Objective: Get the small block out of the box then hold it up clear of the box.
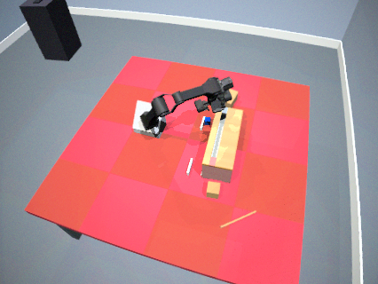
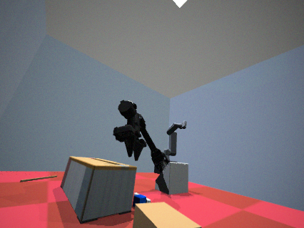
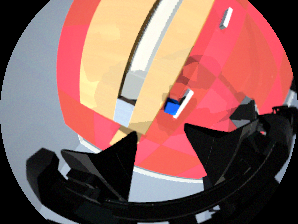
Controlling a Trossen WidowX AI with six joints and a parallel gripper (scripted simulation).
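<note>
The small blue block lies 4 cm behind my gripper tip, 2 cm to the left of it and 14 cm below it. Also, from my gripper tip: thin stick 20 cm ahead, 52 cm to the right, 15 cm below; box 4 cm ahead, 15 cm to the right, 9 cm below.
</note>
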